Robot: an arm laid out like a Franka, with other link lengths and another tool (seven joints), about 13 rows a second.
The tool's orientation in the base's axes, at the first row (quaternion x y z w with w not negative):
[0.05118, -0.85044, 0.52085, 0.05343]
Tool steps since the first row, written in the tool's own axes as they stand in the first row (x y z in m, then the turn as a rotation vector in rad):
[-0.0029, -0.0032, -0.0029, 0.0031, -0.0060, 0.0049]
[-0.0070, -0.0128, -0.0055, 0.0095, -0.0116, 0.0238]
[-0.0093, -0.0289, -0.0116, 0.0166, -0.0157, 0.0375]
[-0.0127, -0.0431, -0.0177, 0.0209, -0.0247, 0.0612]
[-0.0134, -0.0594, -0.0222, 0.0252, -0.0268, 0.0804]
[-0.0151, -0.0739, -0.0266, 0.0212, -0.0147, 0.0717]
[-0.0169, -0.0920, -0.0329, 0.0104, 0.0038, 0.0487]
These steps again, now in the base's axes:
[0.0034, 0.0012, 0.0037, -0.0024, -0.0072, 0.0035]
[0.0090, -0.0007, 0.0127, -0.0086, -0.0268, 0.0008]
[0.0138, -0.0024, 0.0293, -0.0156, -0.0410, -0.0007]
[0.0194, -0.0033, 0.0441, -0.0194, -0.0664, -0.0029]
[0.0226, -0.0067, 0.0604, -0.0241, -0.0846, -0.0091]
[0.0265, -0.0092, 0.0749, -0.0216, -0.0712, -0.0164]
[0.0311, -0.0117, 0.0934, -0.0127, -0.0420, -0.0238]

